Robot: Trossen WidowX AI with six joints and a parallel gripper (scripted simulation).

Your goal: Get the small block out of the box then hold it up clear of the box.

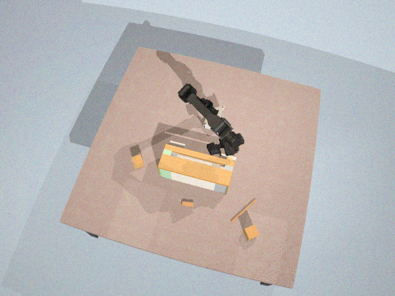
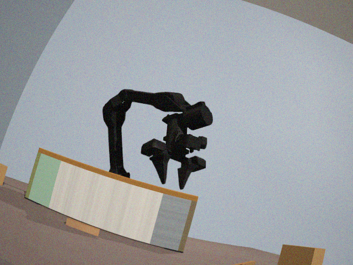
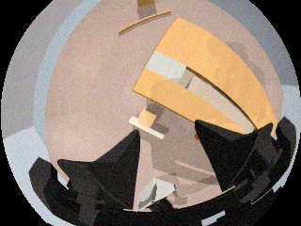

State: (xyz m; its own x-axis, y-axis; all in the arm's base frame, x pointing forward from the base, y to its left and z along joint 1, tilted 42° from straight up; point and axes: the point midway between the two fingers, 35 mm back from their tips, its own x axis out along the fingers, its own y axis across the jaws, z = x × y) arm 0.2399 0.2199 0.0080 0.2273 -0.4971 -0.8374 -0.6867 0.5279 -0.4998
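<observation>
Now: the tan block 140 mm below my gripper tip, 30 mm behind it and 20 mm to the left of it. Round my gripper tip: thin stick 210 mm ahead, 200 mm to the left, 150 mm below; box 130 mm to the right, 90 mm below, 60 mm ahead.
</observation>
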